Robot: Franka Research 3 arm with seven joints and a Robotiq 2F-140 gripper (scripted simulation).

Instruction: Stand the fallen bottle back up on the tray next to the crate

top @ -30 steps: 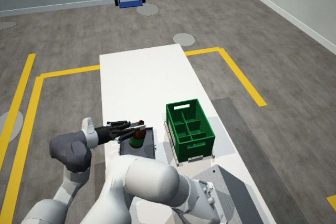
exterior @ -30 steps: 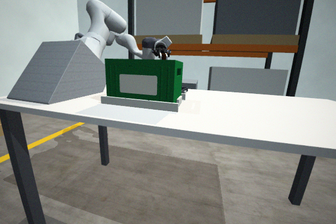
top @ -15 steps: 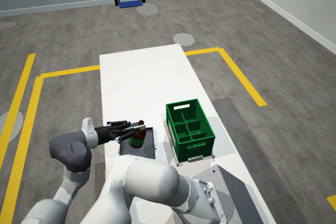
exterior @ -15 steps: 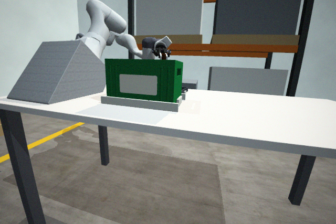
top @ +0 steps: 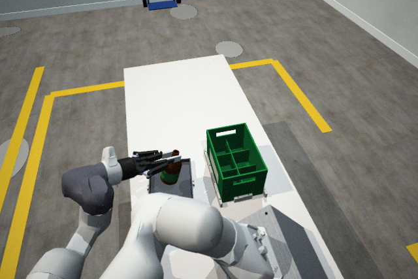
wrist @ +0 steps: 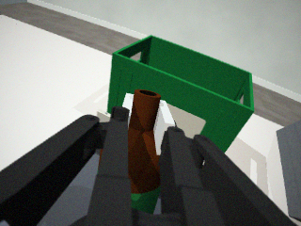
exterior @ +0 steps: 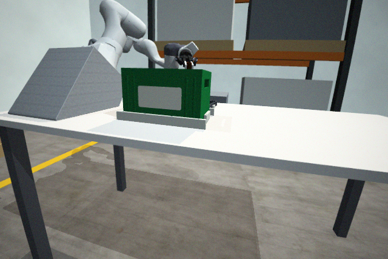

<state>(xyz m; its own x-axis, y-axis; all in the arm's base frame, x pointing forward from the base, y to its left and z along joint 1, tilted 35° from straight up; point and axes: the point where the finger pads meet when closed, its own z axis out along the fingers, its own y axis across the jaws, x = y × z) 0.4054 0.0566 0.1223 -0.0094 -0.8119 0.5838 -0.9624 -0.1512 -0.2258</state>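
The brown bottle lies 6 cm below my hand. Round my hand: grey tray 1 cm ahead, 2 cm to the left, 20 cm below; then green crate 3 cm behind, 27 cm to the right, 13 cm below.
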